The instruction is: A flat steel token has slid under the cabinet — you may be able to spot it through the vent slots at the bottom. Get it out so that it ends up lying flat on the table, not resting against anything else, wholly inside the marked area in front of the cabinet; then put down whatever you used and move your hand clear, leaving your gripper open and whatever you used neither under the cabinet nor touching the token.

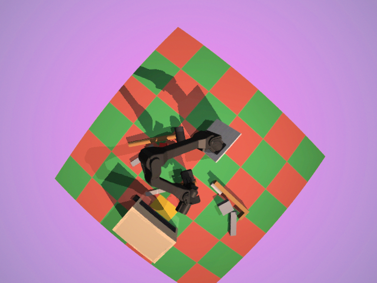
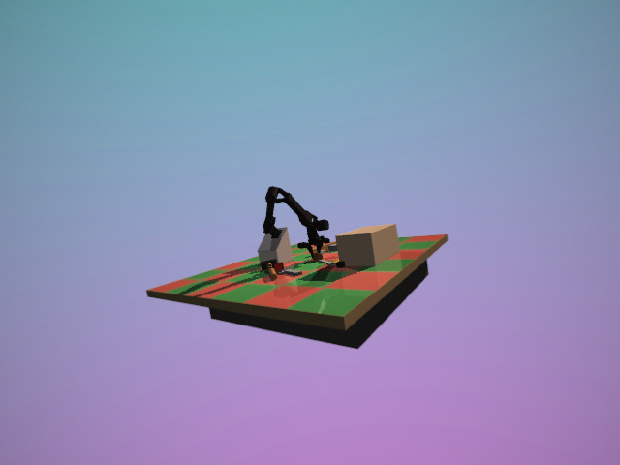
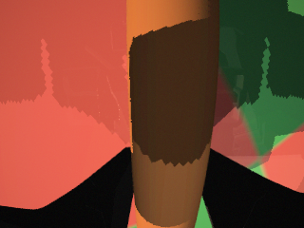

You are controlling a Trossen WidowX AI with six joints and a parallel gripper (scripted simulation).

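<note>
The pale bar lies 130 mm to the left of my gripper tip and 80 mm behind it. From my gripper tip the other things lie so: grey block: 250 mm to the left, 40 mm behind, 10 mm above; then grey t-shaped tool: 300 mm to the right, 70 mm ahead; then red cube: 260 mm to the right, 40 mm behind, 10 mm above.
</note>
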